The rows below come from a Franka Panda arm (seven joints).
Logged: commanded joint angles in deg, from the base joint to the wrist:
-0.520, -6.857, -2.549, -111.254, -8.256, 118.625, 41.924
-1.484, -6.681, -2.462, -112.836, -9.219, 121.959, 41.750
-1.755, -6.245, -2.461, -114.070, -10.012, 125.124, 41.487
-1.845, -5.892, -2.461, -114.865, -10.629, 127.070, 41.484
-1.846, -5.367, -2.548, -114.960, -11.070, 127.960, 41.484
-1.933, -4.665, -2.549, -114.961, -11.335, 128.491, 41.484
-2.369, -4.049, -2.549, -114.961, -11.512, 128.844, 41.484
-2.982, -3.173, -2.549, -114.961, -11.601, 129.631, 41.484
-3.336, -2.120, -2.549, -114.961, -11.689, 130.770, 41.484
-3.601, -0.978, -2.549, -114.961, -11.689, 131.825, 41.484
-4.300, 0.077, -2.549, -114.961, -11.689, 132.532, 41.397
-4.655, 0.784, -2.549, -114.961, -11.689, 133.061, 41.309
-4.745, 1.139, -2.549, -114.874, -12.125, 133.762, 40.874
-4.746, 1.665, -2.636, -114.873, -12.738, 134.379, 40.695
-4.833, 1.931, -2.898, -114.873, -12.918, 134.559, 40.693
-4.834, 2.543, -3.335, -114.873, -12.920, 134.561, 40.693
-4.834, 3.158, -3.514, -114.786, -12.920, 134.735, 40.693
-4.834, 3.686, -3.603, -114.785, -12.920, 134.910, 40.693
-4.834, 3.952, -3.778, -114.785, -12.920, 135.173, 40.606
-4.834, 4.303, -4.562, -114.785, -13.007, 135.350, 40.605
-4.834, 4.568, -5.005, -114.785, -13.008, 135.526, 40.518
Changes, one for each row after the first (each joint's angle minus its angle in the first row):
-0.964, 0.176, 0.087, -1.582, -0.963, 3.334, -0.174
-1.235, 0.612, 0.088, -2.816, -1.756, 6.499, -0.437
-1.325, 0.965, 0.088, -3.611, -2.373, 8.445, -0.440
-1.326, 1.490, 0.001, -3.706, -2.814, 9.335, -0.440
-1.413, 2.192, 0.000, -3.707, -3.079, 9.866, -0.440
-1.849, 2.808, 0.000, -3.707, -3.256, 10.219, -0.440
-2.462, 3.684, 0.000, -3.707, -3.345, 11.006, -0.440
-2.816, 4.737, 0.000, -3.707, -3.433, 12.145, -0.440
-3.081, 5.879, 0.000, -3.707, -3.433, 13.200, -0.440
-3.780, 6.934, 0.000, -3.707, -3.433, 13.907, -0.527
-4.135, 7.641, 0.000, -3.707, -3.433, 14.436, -0.615
-4.225, 7.996, 0.000, -3.620, -3.869, 15.137, -1.050
-4.226, 8.522, -0.087, -3.619, -4.482, 15.754, -1.229
-4.313, 8.788, -0.349, -3.619, -4.662, 15.934, -1.231
-4.314, 9.400, -0.786, -3.619, -4.664, 15.936, -1.231
-4.314, 10.015, -0.965, -3.532, -4.664, 16.110, -1.231
-4.314, 10.543, -1.054, -3.531, -4.664, 16.285, -1.231
-4.314, 10.809, -1.229, -3.531, -4.664, 16.548, -1.318
-4.314, 11.160, -2.013, -3.531, -4.751, 16.725, -1.319
-4.314, 11.425, -2.456, -3.531, -4.752, 16.901, -1.406

